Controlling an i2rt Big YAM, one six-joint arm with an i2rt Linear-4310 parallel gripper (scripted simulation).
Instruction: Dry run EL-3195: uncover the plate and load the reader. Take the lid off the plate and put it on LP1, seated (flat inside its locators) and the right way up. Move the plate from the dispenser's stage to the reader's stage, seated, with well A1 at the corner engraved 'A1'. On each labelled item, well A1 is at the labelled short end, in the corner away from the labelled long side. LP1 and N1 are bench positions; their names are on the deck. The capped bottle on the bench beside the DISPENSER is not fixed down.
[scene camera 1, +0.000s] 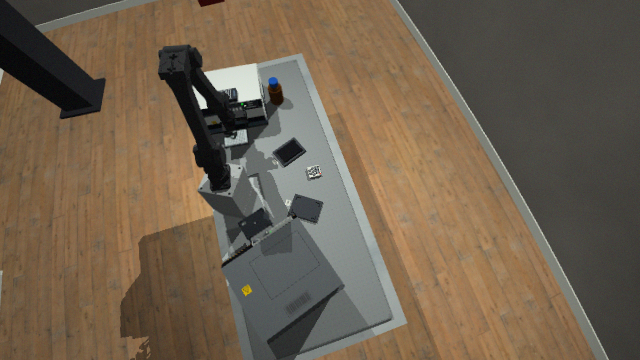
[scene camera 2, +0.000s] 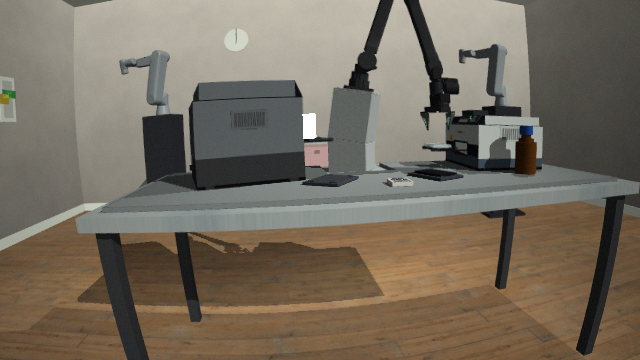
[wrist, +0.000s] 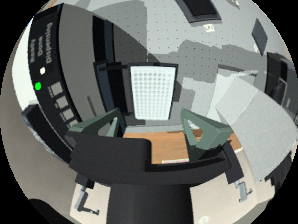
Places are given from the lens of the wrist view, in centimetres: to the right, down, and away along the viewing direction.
my gripper (wrist: 150, 111): 0, 0, 13
lidded plate (wrist: 152, 111): 0, 0, 20
